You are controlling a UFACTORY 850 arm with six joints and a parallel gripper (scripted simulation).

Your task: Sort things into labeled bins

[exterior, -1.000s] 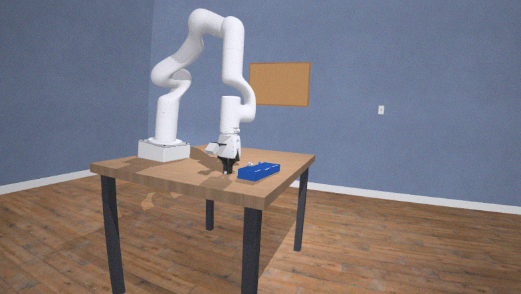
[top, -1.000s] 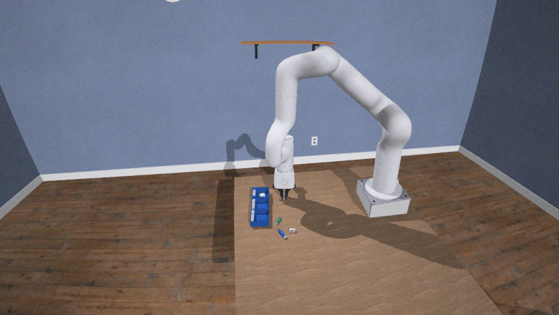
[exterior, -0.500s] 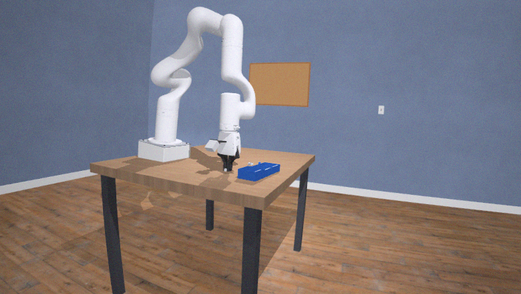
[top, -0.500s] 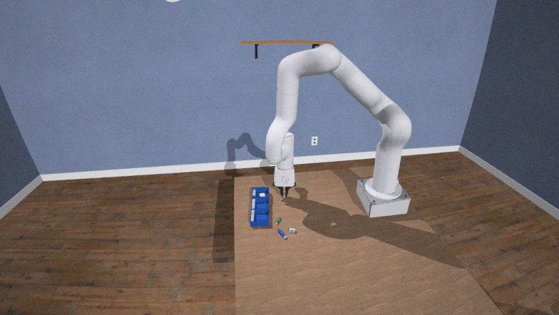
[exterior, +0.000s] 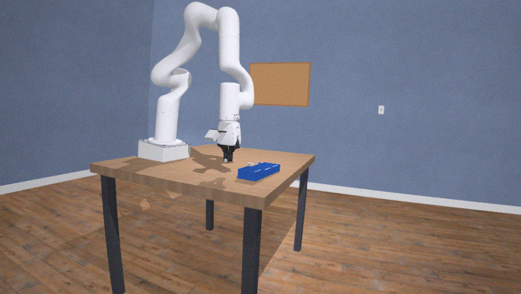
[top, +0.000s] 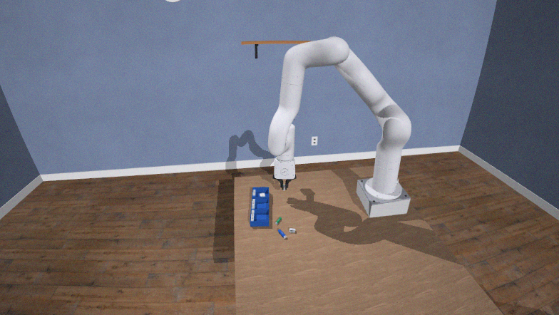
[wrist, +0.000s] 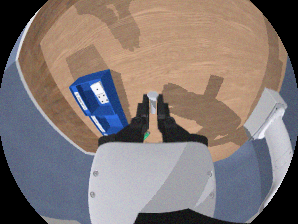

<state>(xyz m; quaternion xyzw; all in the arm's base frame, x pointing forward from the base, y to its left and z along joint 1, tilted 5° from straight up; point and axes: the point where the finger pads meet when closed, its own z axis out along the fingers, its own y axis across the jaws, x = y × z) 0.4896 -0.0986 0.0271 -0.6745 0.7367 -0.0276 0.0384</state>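
Now: the joined blue bins 12 cm ahead of my hand, 8 cm to the left of it and 6 cm below it. Also, from my hand: white bolt (2 cm below, 1 cm to the right); white domino-like tile (11 cm ahead, 6 cm below); green cylinder (18 cm to the left, 7 cm below, 4 cm ahead).
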